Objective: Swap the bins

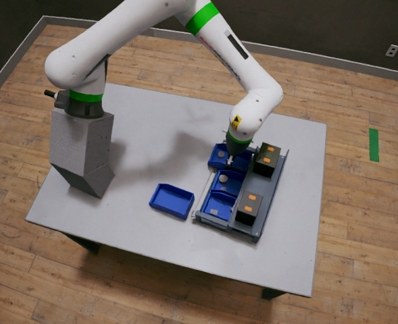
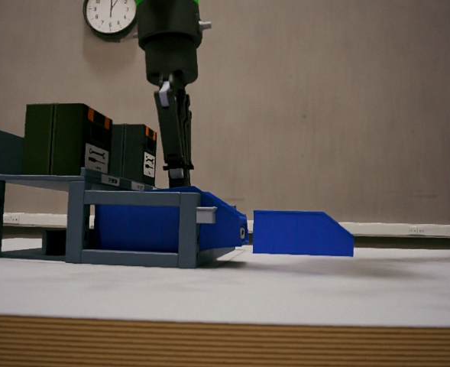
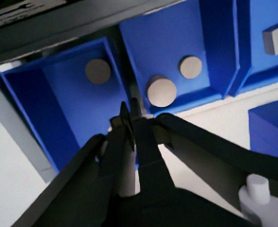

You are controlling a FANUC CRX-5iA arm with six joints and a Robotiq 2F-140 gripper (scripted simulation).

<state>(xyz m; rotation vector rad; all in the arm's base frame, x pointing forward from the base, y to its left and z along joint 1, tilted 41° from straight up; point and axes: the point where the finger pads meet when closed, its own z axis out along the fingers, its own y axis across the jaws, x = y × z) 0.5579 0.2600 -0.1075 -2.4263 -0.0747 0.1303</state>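
Now: hand 8 cm short of the grey shelf, 6 cm to the left of it and 2 cm above it.
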